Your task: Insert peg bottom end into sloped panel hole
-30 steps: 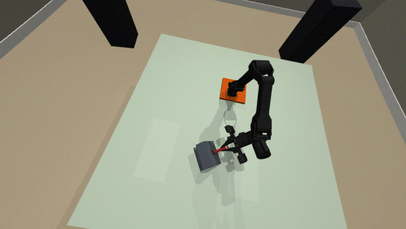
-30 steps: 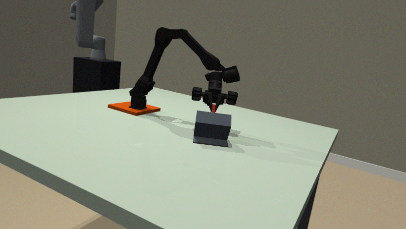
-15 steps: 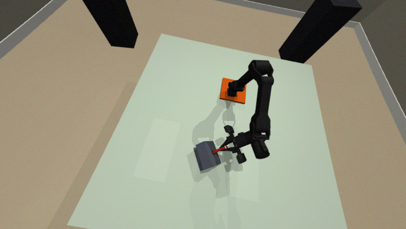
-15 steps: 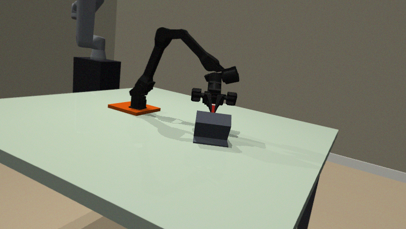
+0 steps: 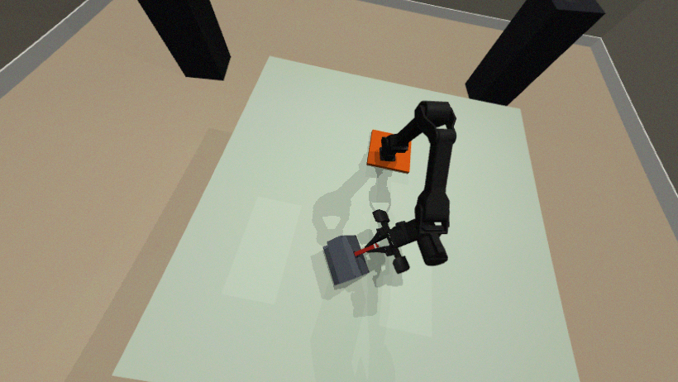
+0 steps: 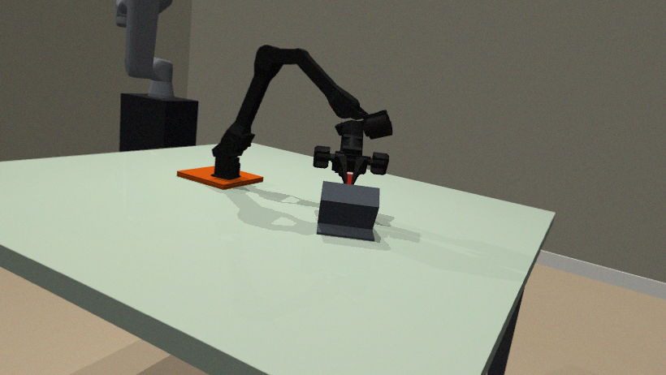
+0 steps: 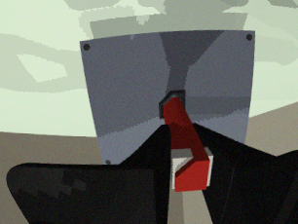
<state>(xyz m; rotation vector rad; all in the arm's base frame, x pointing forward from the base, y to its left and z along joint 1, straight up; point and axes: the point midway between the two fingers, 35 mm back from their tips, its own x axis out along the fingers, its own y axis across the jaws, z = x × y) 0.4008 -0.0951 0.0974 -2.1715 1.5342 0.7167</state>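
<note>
Right now the grey sloped panel is 5 cm to the right of my gripper tip, 4 cm below it and 2 cm ahead of it. The rest, counted from my gripper tip: red peg: 1 cm to the left, 1 cm above.
</note>
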